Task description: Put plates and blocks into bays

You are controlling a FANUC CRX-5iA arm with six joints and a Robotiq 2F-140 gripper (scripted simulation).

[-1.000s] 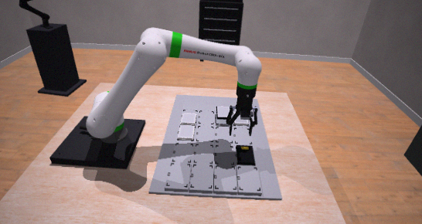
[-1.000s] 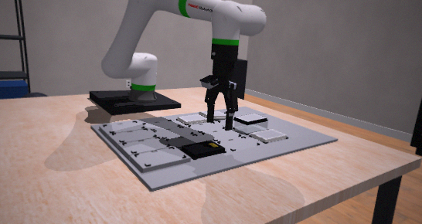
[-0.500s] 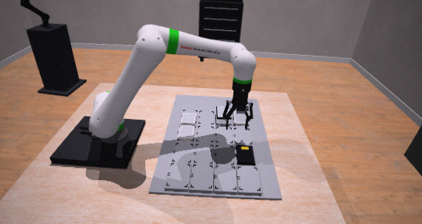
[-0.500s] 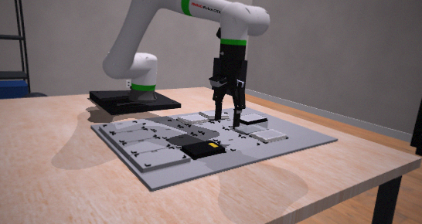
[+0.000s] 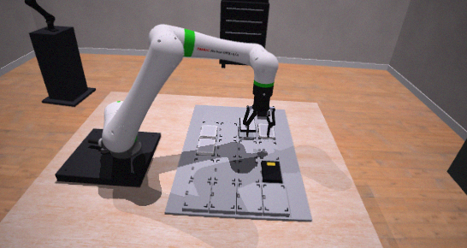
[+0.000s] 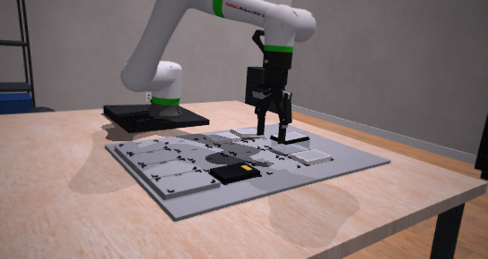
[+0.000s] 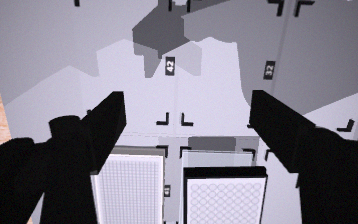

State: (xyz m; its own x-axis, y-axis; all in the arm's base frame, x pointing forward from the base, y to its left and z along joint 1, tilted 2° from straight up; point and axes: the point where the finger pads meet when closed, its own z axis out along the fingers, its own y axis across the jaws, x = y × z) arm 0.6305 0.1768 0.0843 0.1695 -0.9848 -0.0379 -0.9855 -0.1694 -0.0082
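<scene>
My hand is 6 cm past the sealed 96-well plate, 13 cm to the right of it and 5 cm above it. Round my hand: pale 96-well plate (25 cm behind, 5 cm to the right, 9 cm below); then bay label 33 (7 cm behind, 19 cm to the right, 10 cm below); then white plate (27 cm behind, 7 cm to the left, 8 cm below).
</scene>
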